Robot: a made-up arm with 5 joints.
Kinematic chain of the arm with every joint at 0, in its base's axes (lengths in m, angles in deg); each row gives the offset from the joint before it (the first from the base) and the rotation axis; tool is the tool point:
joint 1: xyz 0 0 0.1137 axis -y
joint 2: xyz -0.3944 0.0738 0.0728 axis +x
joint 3: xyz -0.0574 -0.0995 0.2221 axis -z
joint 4: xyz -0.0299 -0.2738 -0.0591 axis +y
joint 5: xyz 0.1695 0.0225 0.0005 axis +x
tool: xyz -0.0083 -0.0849 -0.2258
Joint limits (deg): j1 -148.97..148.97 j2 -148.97..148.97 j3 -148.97..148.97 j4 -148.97..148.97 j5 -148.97..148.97
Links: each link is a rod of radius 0.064 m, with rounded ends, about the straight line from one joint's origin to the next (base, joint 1, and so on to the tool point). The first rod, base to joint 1, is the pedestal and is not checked.
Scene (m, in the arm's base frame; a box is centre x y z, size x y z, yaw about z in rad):
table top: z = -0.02
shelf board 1: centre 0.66 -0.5 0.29 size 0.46 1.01 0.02 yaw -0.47
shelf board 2: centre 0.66 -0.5 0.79 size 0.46 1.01 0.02 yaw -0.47
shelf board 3: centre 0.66 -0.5 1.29 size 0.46 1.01 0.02 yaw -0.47
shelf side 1: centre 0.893 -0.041 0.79 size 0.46 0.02 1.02 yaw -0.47
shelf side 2: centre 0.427 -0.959 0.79 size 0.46 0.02 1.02 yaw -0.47
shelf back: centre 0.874 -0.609 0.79 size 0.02 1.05 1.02 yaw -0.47
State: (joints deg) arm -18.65 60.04 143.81 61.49 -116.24
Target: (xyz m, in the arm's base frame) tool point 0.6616 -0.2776 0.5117
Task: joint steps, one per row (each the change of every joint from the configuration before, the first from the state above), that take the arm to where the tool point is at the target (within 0.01 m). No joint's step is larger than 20 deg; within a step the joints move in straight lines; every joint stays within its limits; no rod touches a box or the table.
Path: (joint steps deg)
1: -8.46 1.80 0.64 -19.14 -4.09
2: -8.46 1.79 0.65 -19.14 -4.09
3: -8.46 1.80 0.64 -19.15 -4.09
4: -8.46 1.80 0.65 -19.14 -4.09
5: -8.47 1.79 0.65 -19.14 -4.10
6: -8.46 1.80 0.64 -19.14 -4.09
7: -8.46 1.80 0.65 -19.14 -4.09
8: -8.46 1.79 0.64 -19.15 -4.09
9: -7.84 -0.72 0.00 17.52 0.64
10: -7.84 -0.72 0.00 17.51 0.64
11: -7.84 -0.72 0.00 17.51 0.64
12: -7.84 -0.72 0.00 17.52 0.64
13: -7.84 -0.72 0.00 17.51 0.63

